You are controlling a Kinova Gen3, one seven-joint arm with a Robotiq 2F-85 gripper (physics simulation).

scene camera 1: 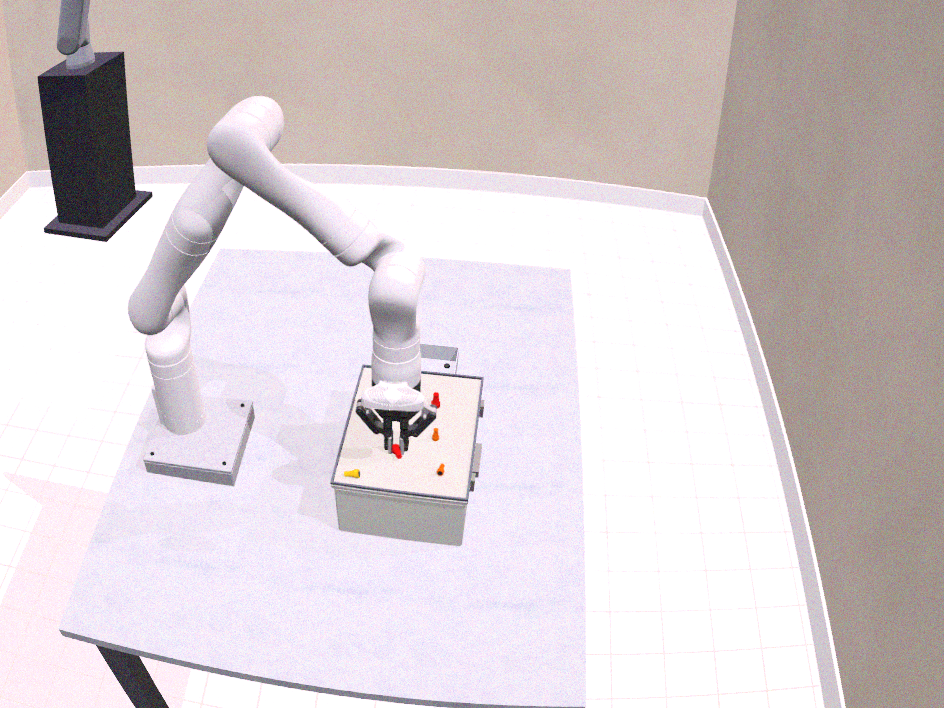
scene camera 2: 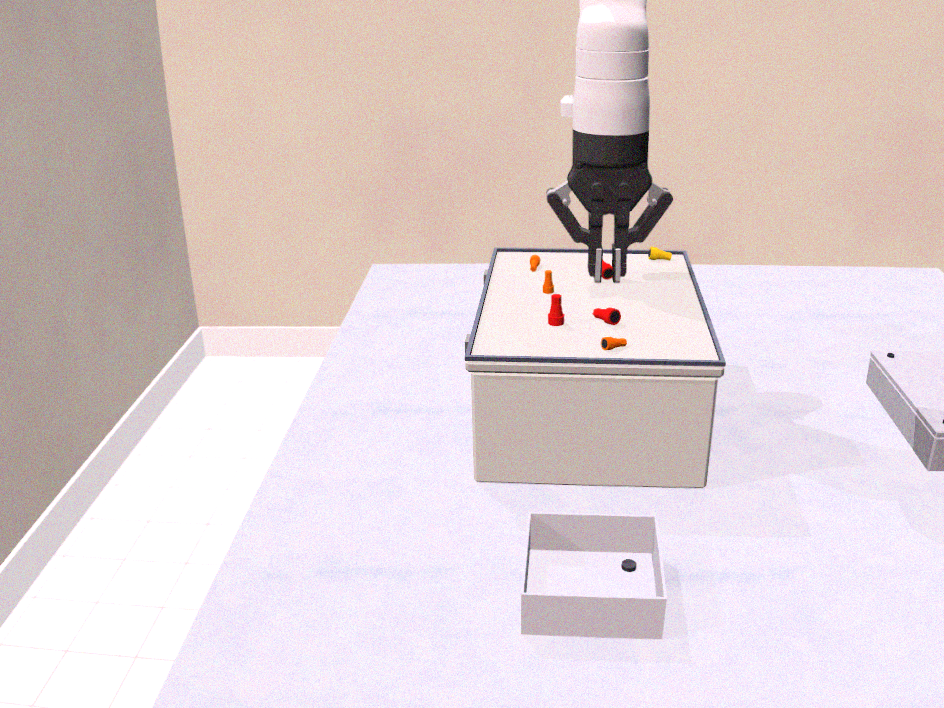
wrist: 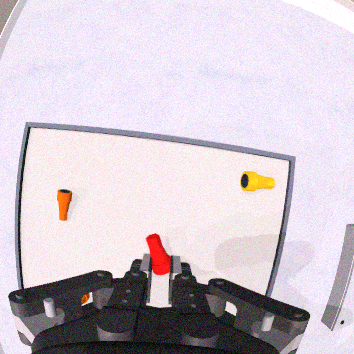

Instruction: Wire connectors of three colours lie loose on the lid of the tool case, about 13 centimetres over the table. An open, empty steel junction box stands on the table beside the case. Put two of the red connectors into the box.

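Places are measured from the arm's base along level axes (x back, y right, z up), in millimetres.
Pixels of known places: gripper, fingertip midpoint: (scene camera 1: 396, 450) (scene camera 2: 606, 280) (wrist: 160, 265); arm's base, link origin: (scene camera 1: 184, 418).
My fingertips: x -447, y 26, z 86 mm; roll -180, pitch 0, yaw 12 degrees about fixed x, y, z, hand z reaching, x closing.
Note:
For each thing: its top centre in the pictures, then the offset to it from my fingertips.
- second red connector, top centre: (scene camera 2: 556, 295) (scene camera 1: 436, 394) dx -33, dy -125, dz +27 mm
- third red connector, top centre: (scene camera 2: 605, 305) dx +11, dy -111, dz +16 mm
- steel junction box, top centre: (scene camera 2: 593, 552) (scene camera 1: 430, 360) dx +33, dy -347, dz -88 mm
- yellow connector, top centre: (wrist: 263, 181) (scene camera 2: 660, 247) (scene camera 1: 351, 470) dx +51, dy +79, dz +15 mm
My gripper (scene camera 1: 395, 446) (scene camera 2: 607, 275) (wrist: 160, 265) is shut on a red connector (scene camera 1: 397, 451) (scene camera 2: 606, 269) (wrist: 159, 256), low over the lid (scene camera 1: 373, 486) (scene camera 2: 507, 339) (wrist: 125, 175). The connector's thick end is between the fingertips and its thin end points out past them in the wrist view. Whether it touches the lid is hard to tell. A second red connector (scene camera 1: 435, 400) (scene camera 2: 555, 312) stands upright on the lid. A third red connector (scene camera 2: 609, 315) lies nearby and is hidden behind the arm in scene camera 1. The steel junction box (scene camera 1: 438, 364) (scene camera 2: 592, 615) stands open, with no connector visible inside.
Orange connectors (scene camera 1: 435, 434) (scene camera 1: 440, 469) (scene camera 2: 534, 262) (scene camera 2: 548, 283) (scene camera 2: 613, 342) (wrist: 64, 204) and a yellow connector (scene camera 1: 352, 473) (scene camera 2: 659, 254) (wrist: 257, 181) are also on the lid. The tool case (scene camera 1: 400, 514) (scene camera 2: 590, 426) stands between the box and the table's far part in scene camera 2.

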